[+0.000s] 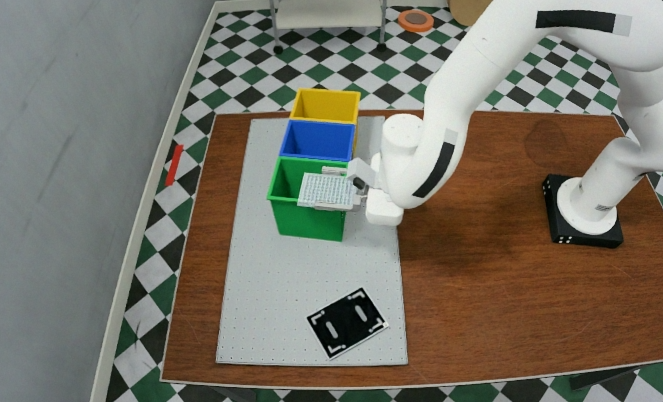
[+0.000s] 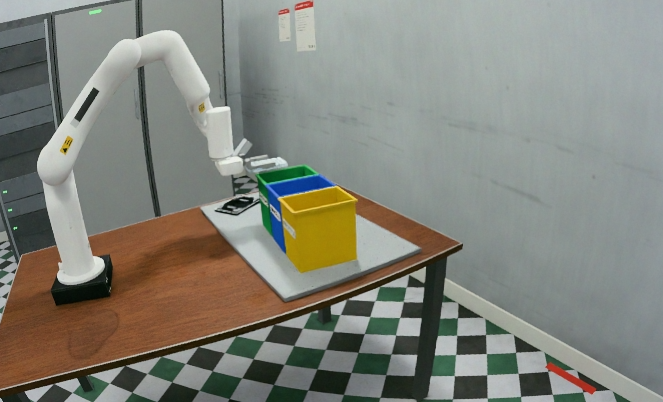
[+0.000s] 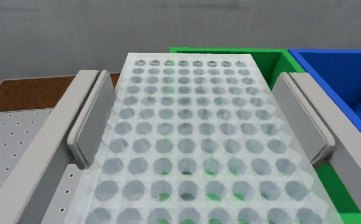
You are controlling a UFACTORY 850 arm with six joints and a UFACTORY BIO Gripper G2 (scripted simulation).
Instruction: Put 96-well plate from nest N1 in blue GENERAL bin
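Now: hand 50 mm short of the blue bin, 180 mm to the left of it and 130 mm above it. Round my hand: white 96-well plate: 10 mm below; black plate nest: 70 mm behind, 230 mm to the left, 210 mm below; green bin: 60 mm ahead, 50 mm to the right, 130 mm below.
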